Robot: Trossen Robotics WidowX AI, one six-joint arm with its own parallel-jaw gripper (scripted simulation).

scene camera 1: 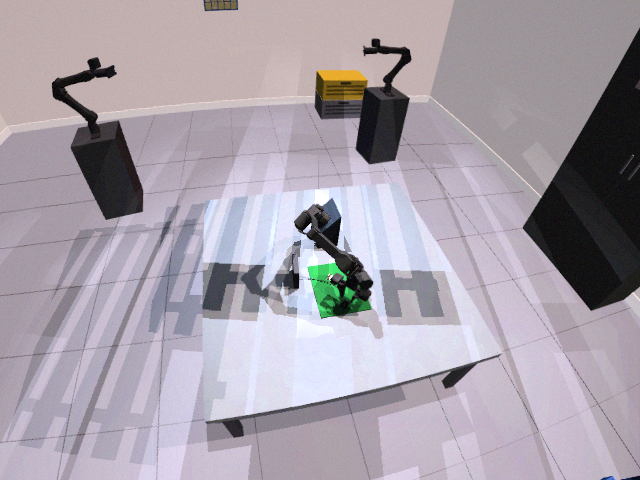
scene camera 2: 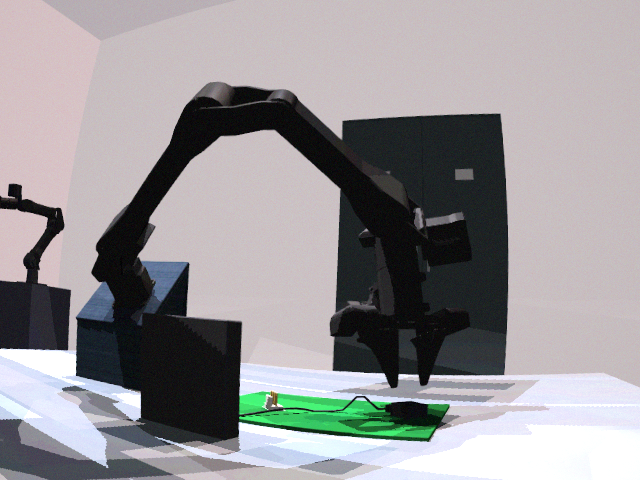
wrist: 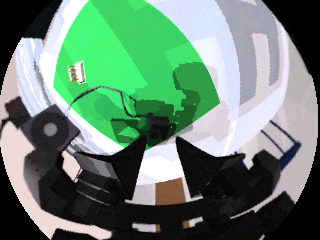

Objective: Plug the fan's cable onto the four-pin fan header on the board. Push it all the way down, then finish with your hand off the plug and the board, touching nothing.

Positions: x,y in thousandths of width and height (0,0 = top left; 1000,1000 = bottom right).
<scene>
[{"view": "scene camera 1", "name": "green board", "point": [513,624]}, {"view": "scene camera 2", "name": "my gripper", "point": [640,805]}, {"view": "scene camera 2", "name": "black fan block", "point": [298,764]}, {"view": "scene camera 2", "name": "green board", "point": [563,874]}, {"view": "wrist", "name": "my gripper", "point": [505,577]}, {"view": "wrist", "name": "black fan block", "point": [148,527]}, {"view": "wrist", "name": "green board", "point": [458,240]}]
</scene>
